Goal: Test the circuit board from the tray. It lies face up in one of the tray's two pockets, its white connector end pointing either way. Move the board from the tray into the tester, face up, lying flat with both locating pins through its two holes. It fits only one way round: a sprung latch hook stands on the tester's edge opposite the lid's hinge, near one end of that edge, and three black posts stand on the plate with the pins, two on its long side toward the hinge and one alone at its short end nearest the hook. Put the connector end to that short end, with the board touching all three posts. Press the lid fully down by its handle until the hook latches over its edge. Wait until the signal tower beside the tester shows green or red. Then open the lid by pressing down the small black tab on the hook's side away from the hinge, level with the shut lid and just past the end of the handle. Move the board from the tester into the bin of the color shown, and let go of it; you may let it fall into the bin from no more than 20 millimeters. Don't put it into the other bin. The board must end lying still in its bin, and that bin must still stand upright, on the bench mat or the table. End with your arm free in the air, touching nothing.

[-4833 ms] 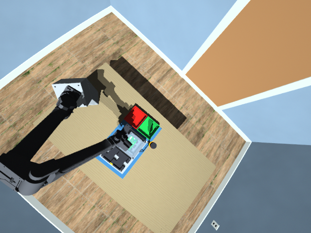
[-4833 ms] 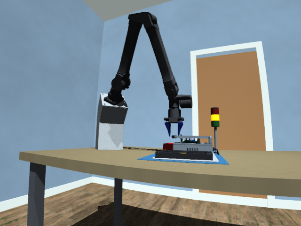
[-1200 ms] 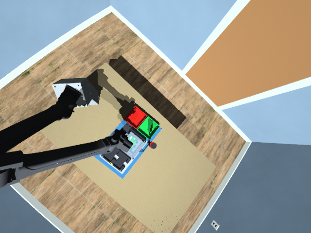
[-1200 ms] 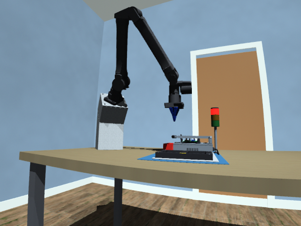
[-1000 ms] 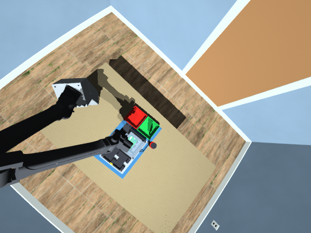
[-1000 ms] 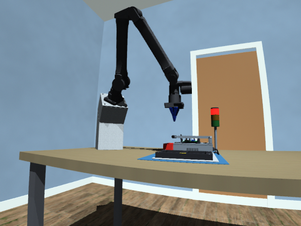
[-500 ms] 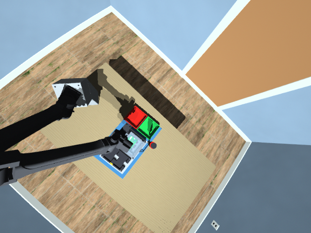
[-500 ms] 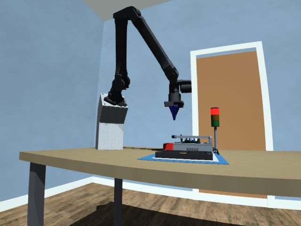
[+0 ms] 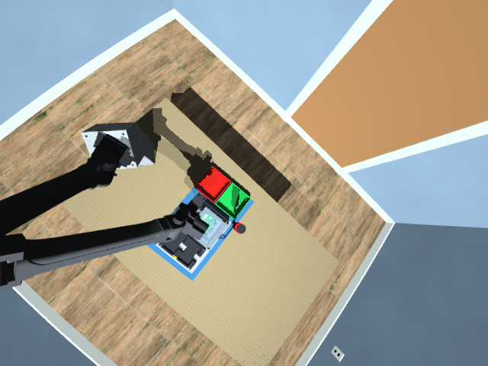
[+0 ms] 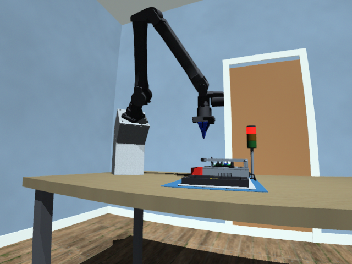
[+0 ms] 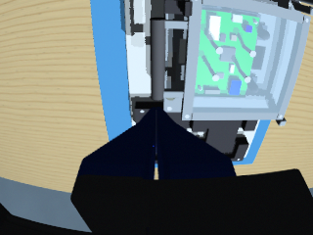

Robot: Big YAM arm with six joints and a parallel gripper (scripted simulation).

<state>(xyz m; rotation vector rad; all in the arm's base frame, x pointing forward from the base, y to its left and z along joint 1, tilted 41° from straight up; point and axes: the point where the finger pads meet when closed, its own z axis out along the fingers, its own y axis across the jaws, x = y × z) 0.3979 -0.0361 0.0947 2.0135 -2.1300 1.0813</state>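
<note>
Right now the black latch hook is 11 cm below my hand, 5 cm to the left of it and 3 cm ahead of it. Also, from my hand: green circuit board: 13 cm below, 8 cm ahead, 1 cm to the right; tester plate: 13 cm below, 9 cm ahead, 1 cm to the right; tester lid: 11 cm below, 9 cm ahead, 2 cm to the right.
</note>
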